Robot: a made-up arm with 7 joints.
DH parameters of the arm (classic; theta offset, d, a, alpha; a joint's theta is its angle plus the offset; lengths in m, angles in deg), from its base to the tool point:
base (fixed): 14.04 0 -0.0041 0
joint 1: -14.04 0.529 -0.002 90
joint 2: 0 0.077 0.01 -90
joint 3: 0 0.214 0.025 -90
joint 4: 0 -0.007 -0.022 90
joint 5: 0 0.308 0.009 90
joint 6: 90 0.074 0.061 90
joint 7: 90 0.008 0.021 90
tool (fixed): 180 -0.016 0 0
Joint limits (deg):
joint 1: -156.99..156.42
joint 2: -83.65..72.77
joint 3: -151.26..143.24
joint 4: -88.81..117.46
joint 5: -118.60..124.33
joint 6: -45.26..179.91
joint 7: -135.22..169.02
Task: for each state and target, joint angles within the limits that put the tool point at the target. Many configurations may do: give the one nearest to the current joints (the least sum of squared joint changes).
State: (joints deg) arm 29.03 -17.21 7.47 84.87 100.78 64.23 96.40
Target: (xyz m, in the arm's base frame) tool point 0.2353 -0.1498 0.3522
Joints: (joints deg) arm -3.01 -40.59 -7.12 117.46 101.48 70.72 93.30
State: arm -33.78 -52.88 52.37 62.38 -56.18 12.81 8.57
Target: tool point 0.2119 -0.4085 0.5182
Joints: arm -74.99 -40.95 39.43 91.23 -47.48 9.02 15.14
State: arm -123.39 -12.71 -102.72 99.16 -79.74 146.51 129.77
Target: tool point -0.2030 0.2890 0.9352
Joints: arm -132.76 6.22 -103.49 65.93 -73.18 103.90 126.15
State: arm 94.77 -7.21 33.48 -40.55 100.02 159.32 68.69
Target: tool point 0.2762 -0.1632 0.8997
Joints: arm 113.47 24.12 42.90 -46.31 93.65 145.10 65.75
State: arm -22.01 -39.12 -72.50 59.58 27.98 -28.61 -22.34
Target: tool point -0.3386 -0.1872 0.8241
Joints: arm -45.70 -31.56 -118.43 82.38 23.58 -36.46 -18.67
